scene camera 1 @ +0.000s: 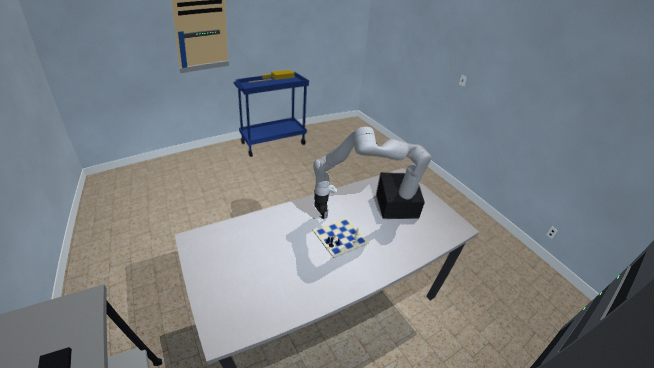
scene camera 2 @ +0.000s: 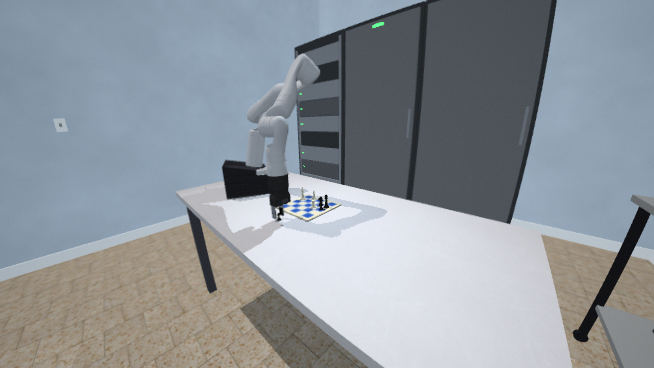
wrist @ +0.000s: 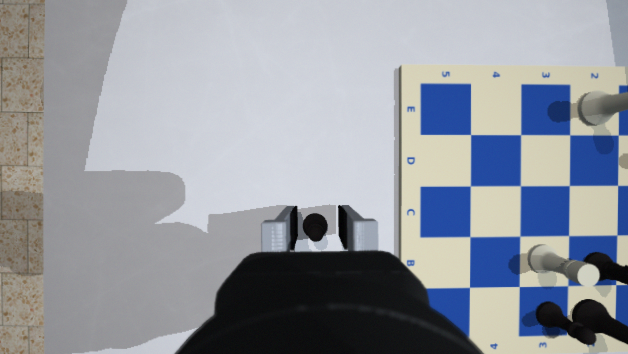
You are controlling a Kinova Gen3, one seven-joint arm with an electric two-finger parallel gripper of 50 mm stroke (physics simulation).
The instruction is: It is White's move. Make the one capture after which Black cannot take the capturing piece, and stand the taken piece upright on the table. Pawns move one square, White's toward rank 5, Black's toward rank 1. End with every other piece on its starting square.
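Frame: origin at the arm's base, x ahead, y left, z up, level; metres.
Seen in the pictures: gripper, fingertip midpoint: (scene camera 1: 323,216) (scene camera 2: 278,216) (wrist: 317,220); arm's base at its link origin: (scene camera 1: 406,193) (scene camera 2: 253,165).
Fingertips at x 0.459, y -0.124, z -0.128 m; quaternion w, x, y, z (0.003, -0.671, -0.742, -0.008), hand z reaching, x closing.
Note:
Pixels of each thing's top centre, then the offset from my fingertips to it. "spot": a spot on its surface instead. Level surfaces: height alone.
- black piece at its top centre: (wrist: 315,235) dx +0.006, dy -0.001, dz +0.020 m
- board at its top centre: (wrist: 545,211) (scene camera 2: 308,205) (scene camera 1: 340,236) dx -0.020, dy +0.170, dz -0.006 m
- white flat-topped piece at its top centre: (wrist: 588,275) dx +0.015, dy +0.171, dz +0.027 m
- B2 at a spot on its surface: (wrist: 597,262) spot: dx +0.014, dy +0.208, dz +0.000 m
- A3 at its top centre: (wrist: 593,340) dx +0.057, dy +0.180, dz +0.026 m
- A2 at a spot on its surface: (wrist: 590,314) spot: dx +0.052, dy +0.205, dz +0.002 m
- table at its surface level: dz -0.012 m
A black piece (wrist: 315,226) (scene camera 2: 280,214) stands upright on the table beside the board's rank 5 edge. My gripper (wrist: 317,220) (scene camera 1: 323,216) is open, its fingers on either side of that piece with a gap at each. The board (wrist: 410,135) (scene camera 2: 308,215) (scene camera 1: 348,245) lies to the right in the wrist view. A white flat-topped piece (wrist: 542,257) stands on B3, and a white piece (wrist: 595,107) on E2. A white piece (wrist: 623,161) shows partly at the right edge, in row D. Black pieces stand on B2 (wrist: 597,262), A3 (wrist: 548,314) and A2 (wrist: 590,314).
The table (scene camera 1: 260,280) (scene camera 2: 425,280) extends around the board; its edge runs along the left in the wrist view. The arm's black base box (scene camera 1: 400,205) (scene camera 2: 242,181) stands on the table. A blue cart (scene camera 1: 272,86) and dark cabinets (scene camera 2: 382,110) stand off the table.

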